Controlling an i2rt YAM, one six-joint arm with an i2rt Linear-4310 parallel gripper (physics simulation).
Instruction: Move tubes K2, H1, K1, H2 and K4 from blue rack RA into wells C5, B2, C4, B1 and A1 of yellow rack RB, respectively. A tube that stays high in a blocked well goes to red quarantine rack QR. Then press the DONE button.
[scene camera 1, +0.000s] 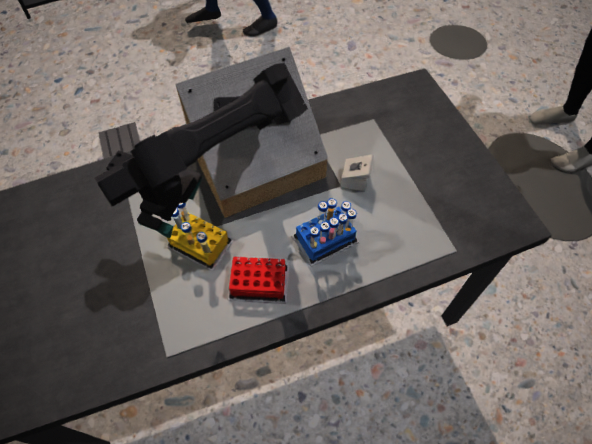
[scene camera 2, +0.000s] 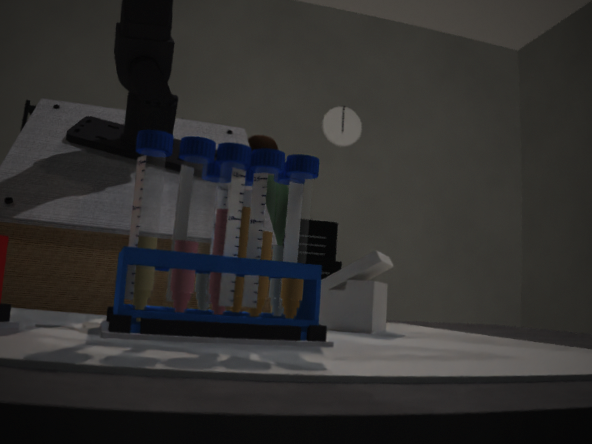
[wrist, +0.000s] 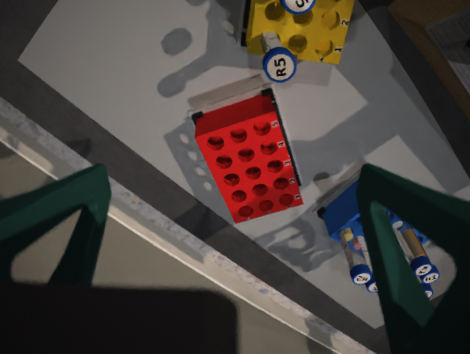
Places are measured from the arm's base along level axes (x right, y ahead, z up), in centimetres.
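Pixels of known places: gripper, fingertip midpoint: (scene camera 1: 179, 217) (wrist: 233, 178).
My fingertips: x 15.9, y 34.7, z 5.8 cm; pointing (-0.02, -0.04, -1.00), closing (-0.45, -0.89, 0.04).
Note:
Behind a point stands the place of what it marks.
My gripper (scene camera 1: 178, 208) @[x 15.9, y 34.7, z 5.8 cm] (wrist: 233, 178) @[x 15.9, y 34.7, z 5.8 cm] is open and empty. In scene camera 1 its fingers hang over the far left end of yellow rack RB (scene camera 1: 216, 248) @[x 11.6, y 30.2, z -16.8 cm] (wrist: 311, 32) @[x 12.8, y 27.6, z -15.5 cm], which holds several blue-capped tubes; one cap (wrist: 280, 66) @[x 13.9, y 31.4, z -8.0 cm] reads R5. Blue rack RA (scene camera 1: 325, 247) @[x -15.7, y 32.7, z -15.8 cm] (scene camera 2: 280, 267) @[x -21.4, y 30.1, z -15.9 cm] (wrist: 342, 207) @[x -11.1, y 31.2, z -18.2 cm] holds several upright blue-capped tubes; most of their labels are too small to read. A gripper finger hides part of RA in the wrist view. Red rack QR (scene camera 1: 257, 291) @[x 1.6, y 43.1, z -16.0 cm] (wrist: 235, 116) @[x 7.7, y 37.7, z -17.1 cm] shows no tubes. A pale box with a button (scene camera 1: 356, 172) @[x -26.6, y 11.0, z -14.7 cm] (scene camera 2: 357, 305) @[x -27.7, y 12.8, z -18.2 cm] stands behind RA.
The racks stand on a light grey mat (scene camera 1: 195, 330) @[x 17.1, y 50.0, z -20.8 cm] on the dark table (scene camera 1: 45, 320) @[x 55.1, y 45.0, z -21.1 cm]. The arm's grey base block (scene camera 1: 260, 170) @[x -0.7, y 11.9, z -9.9 cm] rises behind the racks, with a brown front side. In scene camera 1, RB is left, QR is front centre and RA is right.

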